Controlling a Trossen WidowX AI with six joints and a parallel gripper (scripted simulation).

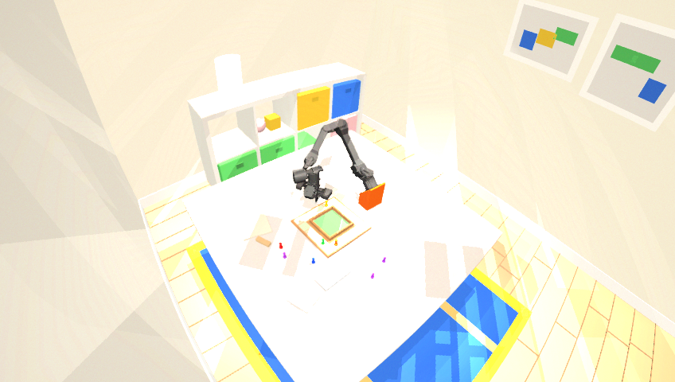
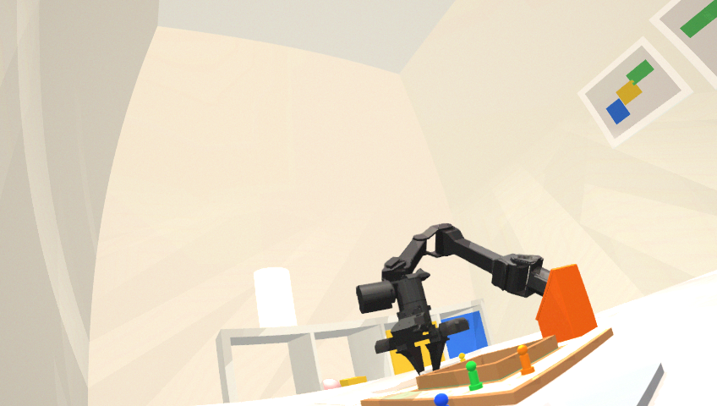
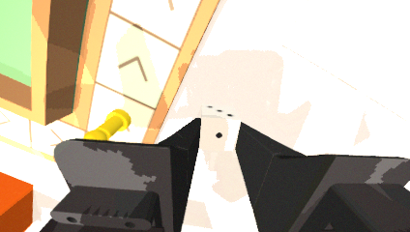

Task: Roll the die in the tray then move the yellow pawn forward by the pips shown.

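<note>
The yellow pawn is 70 mm to the left of my gripper tip, 30 mm behind it and 20 mm above it. The rest, counted from my gripper tip: white die: right at my gripper tip; green tray: 180 mm to the left, 30 mm ahead, 10 mm below; green pawn: 250 mm to the left, 140 mm ahead, 20 mm above.
</note>
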